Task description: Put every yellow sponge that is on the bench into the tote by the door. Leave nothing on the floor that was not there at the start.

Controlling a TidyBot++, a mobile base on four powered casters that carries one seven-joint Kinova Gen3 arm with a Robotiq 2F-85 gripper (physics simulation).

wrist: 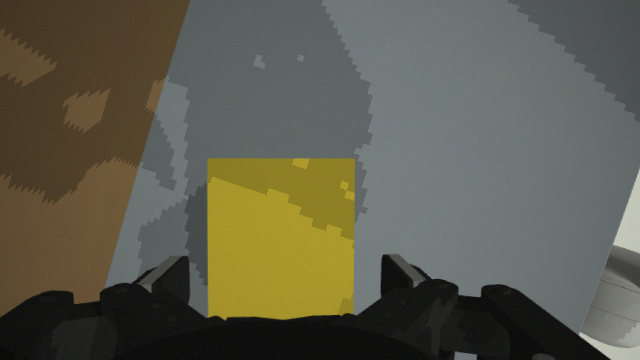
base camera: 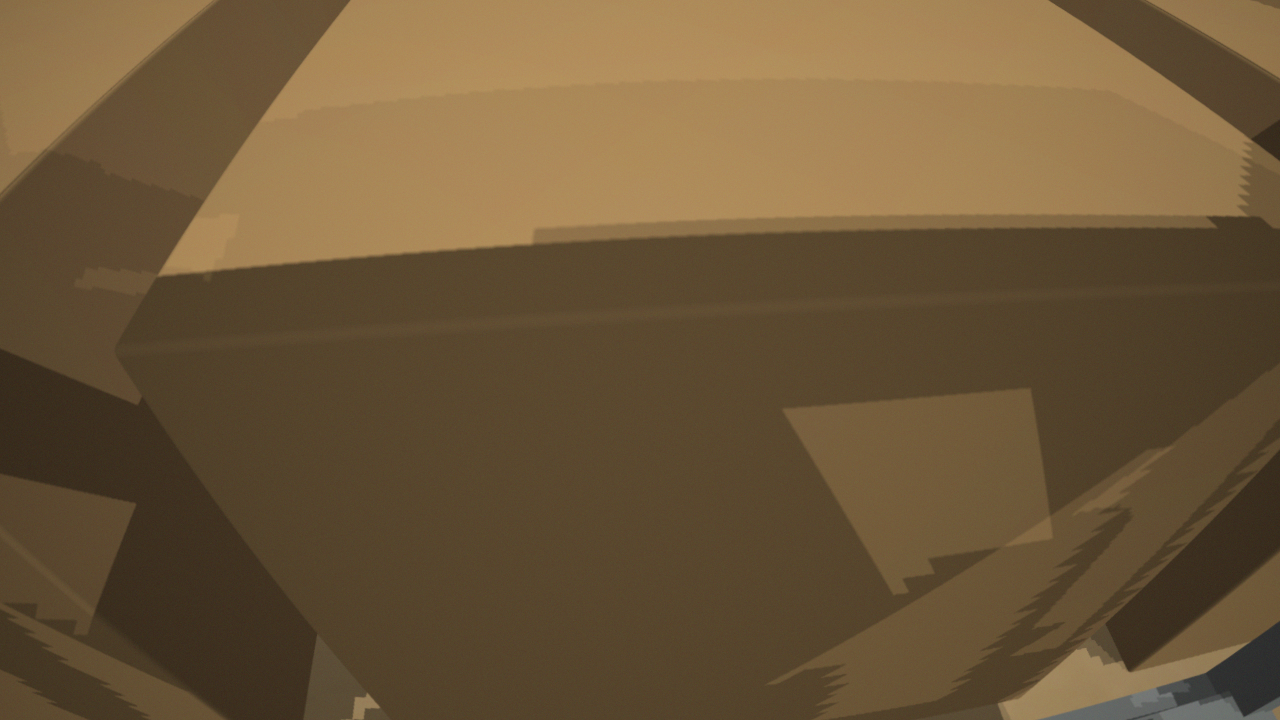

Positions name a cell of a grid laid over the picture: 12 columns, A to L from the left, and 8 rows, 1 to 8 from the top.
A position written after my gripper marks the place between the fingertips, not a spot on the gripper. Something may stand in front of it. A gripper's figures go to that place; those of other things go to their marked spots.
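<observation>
My gripper (wrist: F7), 16 cm from the lens. Yellow sponge (wrist: F6), 15 cm from the lens.
</observation>
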